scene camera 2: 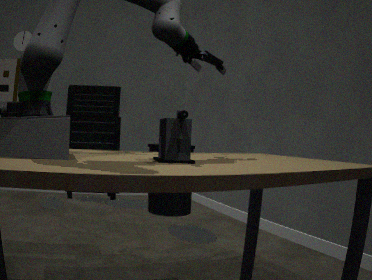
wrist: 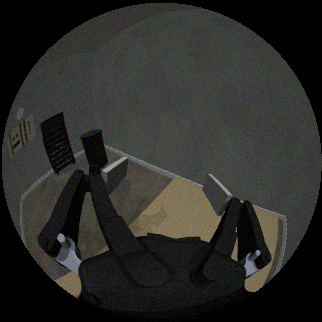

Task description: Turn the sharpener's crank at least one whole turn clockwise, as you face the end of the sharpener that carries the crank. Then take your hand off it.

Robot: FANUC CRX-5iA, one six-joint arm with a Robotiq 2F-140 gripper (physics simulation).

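Note:
The sharpener is a grey upright block on a dark base, standing on the table in the scene view. Its crank is on the end facing the camera, with the arm upright and the dark round knob at the top. My gripper is open, its two finger pads wide apart with nothing between them. It hangs well above the sharpener and a little to the right in the scene view, tilted down to the right, touching nothing. The sharpener does not show in the wrist view.
The wooden table carries the arm's grey base block at the left. A black slatted cabinet stands behind. A black bin stands on the floor beyond the table.

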